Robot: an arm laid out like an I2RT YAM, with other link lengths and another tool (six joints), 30 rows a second.
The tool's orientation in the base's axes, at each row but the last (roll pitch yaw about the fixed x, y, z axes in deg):
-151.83, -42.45, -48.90
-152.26, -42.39, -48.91
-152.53, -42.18, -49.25
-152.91, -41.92, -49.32
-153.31, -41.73, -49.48
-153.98, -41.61, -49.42
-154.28, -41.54, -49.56
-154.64, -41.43, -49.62
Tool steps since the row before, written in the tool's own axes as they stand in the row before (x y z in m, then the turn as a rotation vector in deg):
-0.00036, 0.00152, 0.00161, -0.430, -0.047, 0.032
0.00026, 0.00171, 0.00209, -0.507, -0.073, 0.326
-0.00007, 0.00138, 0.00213, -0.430, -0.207, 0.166
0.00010, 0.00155, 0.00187, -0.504, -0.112, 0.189
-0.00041, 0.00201, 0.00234, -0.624, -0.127, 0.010
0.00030, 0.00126, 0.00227, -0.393, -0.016, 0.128
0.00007, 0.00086, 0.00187, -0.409, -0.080, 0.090
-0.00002, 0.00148, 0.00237, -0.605, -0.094, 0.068
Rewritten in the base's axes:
0.00034, -0.00127, -0.00182, -0.163, 0.273, -0.295
0.00089, -0.00184, -0.00178, 0.030, 0.295, -0.530
0.00089, -0.00140, -0.00192, 0.012, 0.385, -0.327
0.00068, -0.00160, -0.00170, -0.052, 0.346, -0.424
0.00053, -0.00177, -0.00251, -0.234, 0.455, -0.379
0.00116, -0.00157, -0.00174, -0.091, 0.215, -0.342
0.00095, -0.00105, -0.00149, -0.094, 0.282, -0.306
0.00093, -0.00160, -0.00209, -0.198, 0.409, -0.416

